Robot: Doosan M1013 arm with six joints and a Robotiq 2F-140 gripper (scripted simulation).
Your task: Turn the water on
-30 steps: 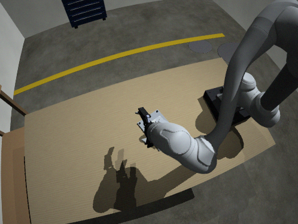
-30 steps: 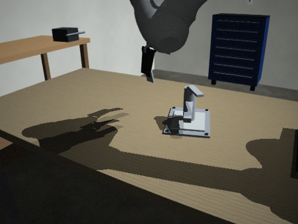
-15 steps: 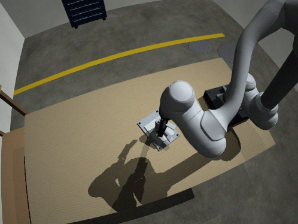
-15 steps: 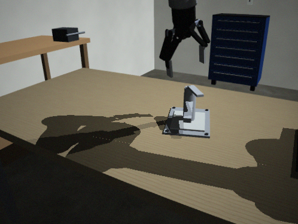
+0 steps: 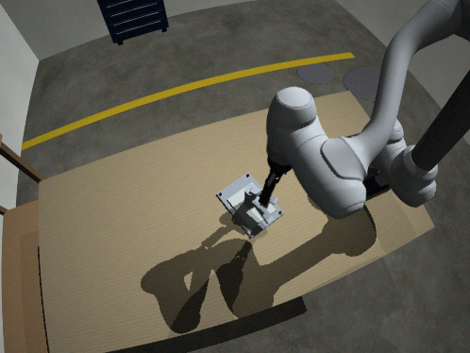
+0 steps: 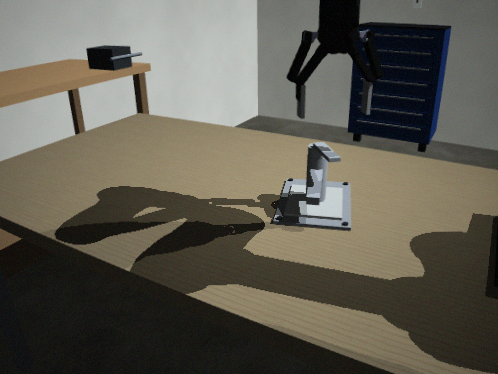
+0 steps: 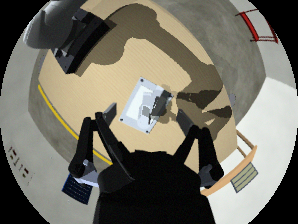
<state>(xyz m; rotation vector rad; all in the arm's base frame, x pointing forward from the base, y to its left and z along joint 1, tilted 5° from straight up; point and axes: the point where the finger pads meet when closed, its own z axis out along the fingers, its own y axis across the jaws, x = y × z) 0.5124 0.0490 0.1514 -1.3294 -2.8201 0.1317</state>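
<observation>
Now: hand 2 cm short of the lever, 2 cm to the left of it and 10 cm above it. Also, from my hand: tap 4 cm ahead, 4 cm to the right, 16 cm below.
</observation>
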